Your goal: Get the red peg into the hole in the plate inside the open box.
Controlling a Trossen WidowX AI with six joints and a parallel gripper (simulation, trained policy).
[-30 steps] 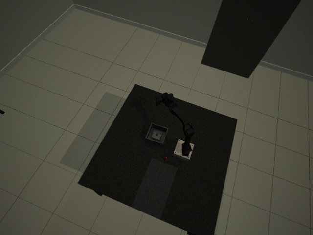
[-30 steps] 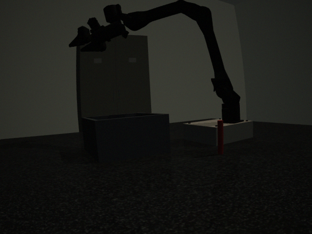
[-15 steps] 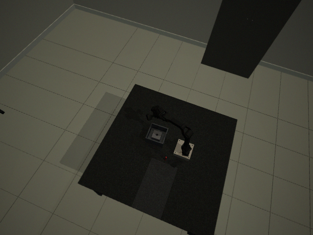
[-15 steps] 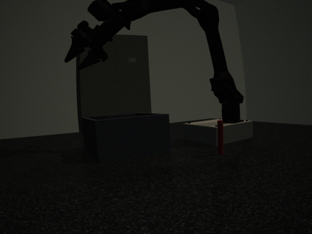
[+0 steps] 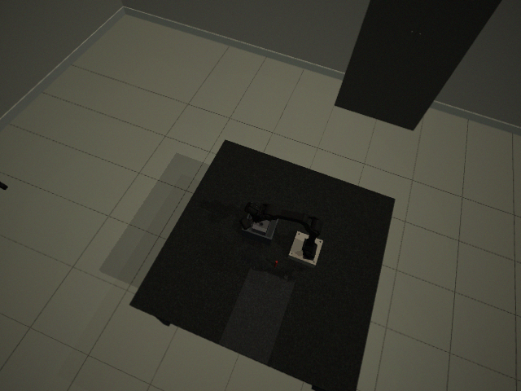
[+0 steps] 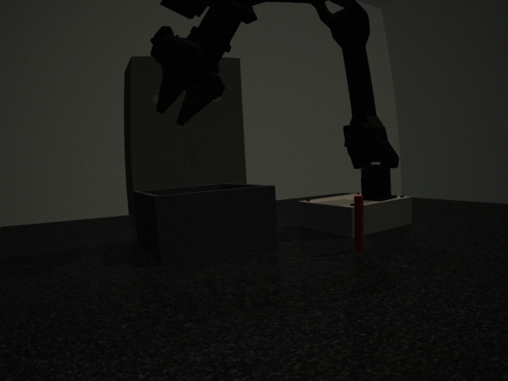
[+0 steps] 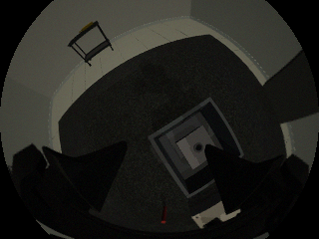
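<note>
The red peg lies 200 mm behind my gripper tip, 180 mm to the left of it and 170 mm below it. From my gripper tip the other things lie so: dark box (70 mm behind, 50 mm to the right, 180 mm below); then pale plate (70 mm behind, 50 mm to the right, 160 mm below).
</note>
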